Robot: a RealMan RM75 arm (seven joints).
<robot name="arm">
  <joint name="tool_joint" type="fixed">
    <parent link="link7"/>
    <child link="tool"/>
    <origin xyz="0 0 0" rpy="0 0 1.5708"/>
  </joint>
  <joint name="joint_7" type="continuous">
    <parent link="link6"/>
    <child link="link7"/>
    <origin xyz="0 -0.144 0" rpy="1.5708 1.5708 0"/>
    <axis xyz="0 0 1"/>
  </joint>
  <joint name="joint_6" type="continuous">
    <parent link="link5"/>
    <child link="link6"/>
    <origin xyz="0 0 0" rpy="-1.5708 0 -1.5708"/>
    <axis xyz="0 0 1"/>
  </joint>
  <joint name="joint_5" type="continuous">
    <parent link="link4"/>
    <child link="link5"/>
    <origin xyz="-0.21 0 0" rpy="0 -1.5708 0"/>
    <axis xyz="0 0 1"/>
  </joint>
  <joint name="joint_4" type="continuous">
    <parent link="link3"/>
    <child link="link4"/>
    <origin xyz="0 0 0" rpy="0 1.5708 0"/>
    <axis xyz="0 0 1"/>
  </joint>
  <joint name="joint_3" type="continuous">
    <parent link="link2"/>
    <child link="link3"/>
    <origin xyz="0 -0.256 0" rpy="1.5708 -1.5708 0"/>
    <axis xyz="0 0 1"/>
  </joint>
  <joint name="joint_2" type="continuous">
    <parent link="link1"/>
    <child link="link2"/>
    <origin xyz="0 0 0" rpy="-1.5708 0 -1.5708"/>
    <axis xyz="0 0 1"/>
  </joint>
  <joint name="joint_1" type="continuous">
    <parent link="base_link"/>
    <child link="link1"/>
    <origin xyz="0 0 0.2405" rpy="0 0 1.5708"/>
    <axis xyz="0 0 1"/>
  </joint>
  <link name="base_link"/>
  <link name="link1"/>
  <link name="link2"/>
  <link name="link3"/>
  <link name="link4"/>
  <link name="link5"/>
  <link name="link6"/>
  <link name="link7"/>
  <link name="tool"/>
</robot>
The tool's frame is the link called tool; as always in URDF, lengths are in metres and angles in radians. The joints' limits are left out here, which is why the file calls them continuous.
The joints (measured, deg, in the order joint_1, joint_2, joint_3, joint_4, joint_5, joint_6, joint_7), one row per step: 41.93 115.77 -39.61 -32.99 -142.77 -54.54 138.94; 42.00 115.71 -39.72 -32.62 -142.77 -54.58 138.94; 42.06 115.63 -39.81 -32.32 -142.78 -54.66 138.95; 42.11 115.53 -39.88 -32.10 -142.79 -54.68 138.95; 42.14 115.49 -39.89 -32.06 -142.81 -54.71 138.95; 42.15 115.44 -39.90 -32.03 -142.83 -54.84 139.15; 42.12 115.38 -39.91 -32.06 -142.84 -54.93 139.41; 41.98 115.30 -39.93 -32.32 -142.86 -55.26 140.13; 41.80 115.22 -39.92 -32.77 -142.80 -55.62 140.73; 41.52 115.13 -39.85 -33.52 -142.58 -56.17 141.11; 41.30 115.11 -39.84 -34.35 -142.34 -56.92 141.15; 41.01 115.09 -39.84 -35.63 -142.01 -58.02 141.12; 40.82 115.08 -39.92 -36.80 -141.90 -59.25 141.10; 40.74 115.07 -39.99 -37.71 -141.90 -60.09 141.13; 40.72 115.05 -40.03 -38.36 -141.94 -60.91 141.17; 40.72 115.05 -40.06 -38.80 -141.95 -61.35 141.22; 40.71 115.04 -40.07 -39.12 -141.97 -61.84 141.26
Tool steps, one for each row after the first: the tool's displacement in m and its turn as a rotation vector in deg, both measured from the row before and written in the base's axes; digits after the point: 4 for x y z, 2 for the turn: 0.0002 -0.0006 -0.0013 -0.34 0.05 -0.09; 0.0002 -0.0005 -0.0008 -0.30 0.04 -0.08; 0.0003 -0.0002 -0.0002 -0.16 -0.03 -0.05; 0.0000 0.0001 0.0001 -0.04 -0.02 0.01; 0.0000 -0.0002 0.0001 -0.07 0.12 -0.16; 0.0003 -0.0001 0.0005 0.04 0.11 -0.22; 0.0005 -0.0004 0.0013 0.11 0.34 -0.56; 0.0002 -0.0001 0.0021 0.24 0.31 -0.40; 0.0000 0.0000 0.0033 0.35 0.33 -0.16; -0.0011 0.0000 0.0026 0.07 0.24 0.26; -0.0020 0.0002 0.0039 0.09 0.25 0.54; -0.0024 -0.0001 0.0030 -0.27 0.11 0.60; -0.0021 0.0003 0.0025 -0.15 -0.03 0.49; -0.0018 0.0000 0.0016 -0.30 0.04 0.37; -0.0013 0.0002 0.0011 -0.10 0.01 0.24; -0.0010 -0.0002 0.0007 -0.22 0.07 0.16
